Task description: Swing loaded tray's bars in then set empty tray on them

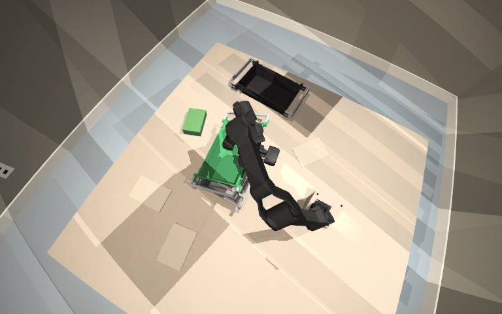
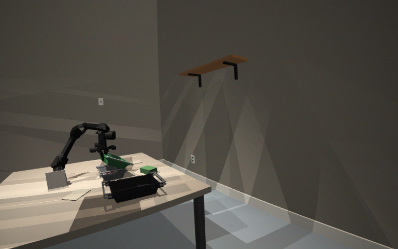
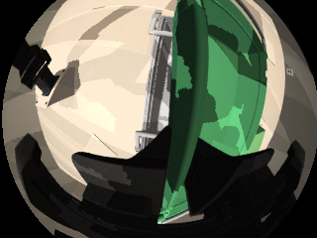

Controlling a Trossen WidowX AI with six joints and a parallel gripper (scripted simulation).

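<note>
Right now the green tray is 8 cm ahead of my gripper tip and 1 cm to the left of it. Also, from my gripper tip: green block 32 cm ahead, 9 cm to the right, 12 cm below.
</note>
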